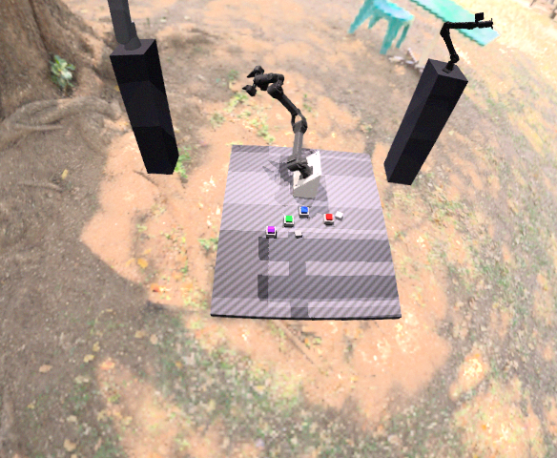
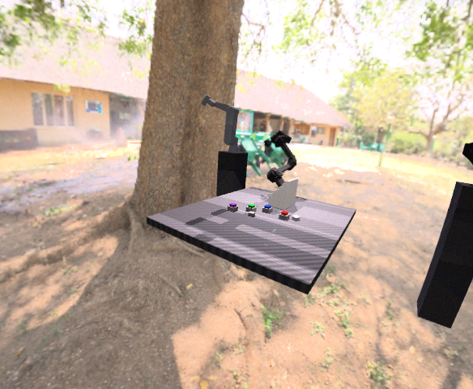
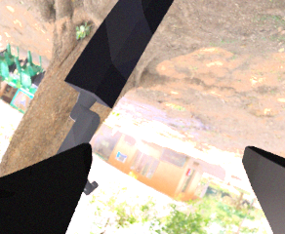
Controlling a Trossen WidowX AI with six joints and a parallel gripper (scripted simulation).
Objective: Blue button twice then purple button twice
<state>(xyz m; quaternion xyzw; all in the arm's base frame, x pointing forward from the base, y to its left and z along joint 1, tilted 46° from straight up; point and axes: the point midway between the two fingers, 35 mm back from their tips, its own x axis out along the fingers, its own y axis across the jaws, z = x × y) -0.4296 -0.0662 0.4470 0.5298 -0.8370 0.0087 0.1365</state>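
Right now my gripper tip is 61 cm short of the blue button, 39 cm to the right of it and 36 cm above it. Also, from my gripper tip: green button: 68 cm ahead, 36 cm below, 31 cm to the left; red button: 65 cm ahead, 52 cm to the left, 36 cm below; purple button: 75 cm ahead, 36 cm below, 22 cm to the left.
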